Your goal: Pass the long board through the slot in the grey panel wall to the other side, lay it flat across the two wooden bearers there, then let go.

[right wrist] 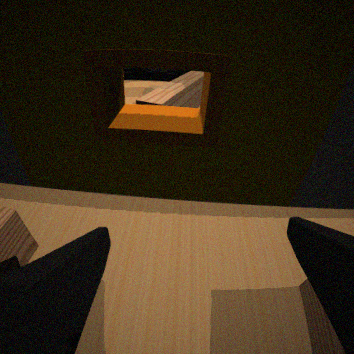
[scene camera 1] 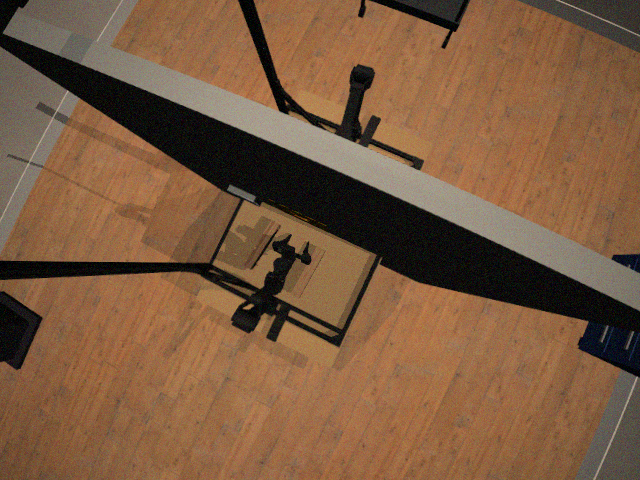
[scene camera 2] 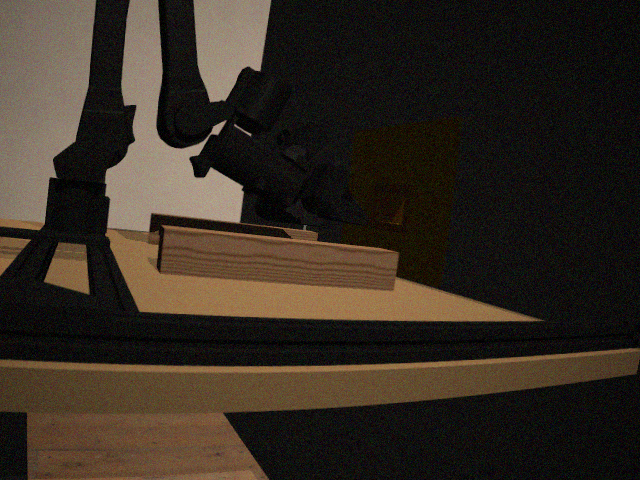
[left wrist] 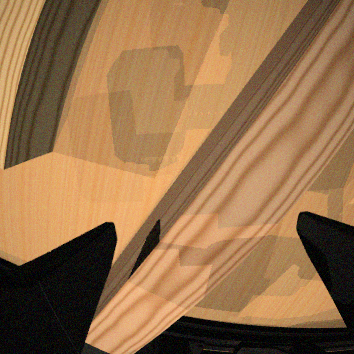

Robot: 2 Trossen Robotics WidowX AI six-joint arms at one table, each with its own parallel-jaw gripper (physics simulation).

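Observation:
The long board (left wrist: 240, 200) (right wrist: 172, 93) runs diagonally beneath my left gripper (left wrist: 207, 227), which is open with nothing between its fingers. In the right wrist view the board shows through the orange-edged slot (right wrist: 160, 111) of the panel wall (scene camera 1: 310, 136) (scene camera 2: 516, 155) (right wrist: 275, 160), beyond it. My right gripper (scene camera 1: 298, 241) (right wrist: 199, 232) is open and empty, above the table and facing the slot side. Two wooden bearers lie on this side: one bearer (scene camera 1: 263, 245) (right wrist: 12, 232) and the other bearer (scene camera 1: 311, 273) (scene camera 2: 279, 258) (right wrist: 325, 320). The board's far end is cut off in the left wrist view.
A pale wooden block (left wrist: 17, 65) stands at the upper left of the left wrist view. Black rails edge the table (scene camera 1: 343, 289) (scene camera 2: 320, 302). The high wall hides much of the other side in scene camera 1. A blue cabinet (scene camera 1: 615, 343) stands on the floor at the right.

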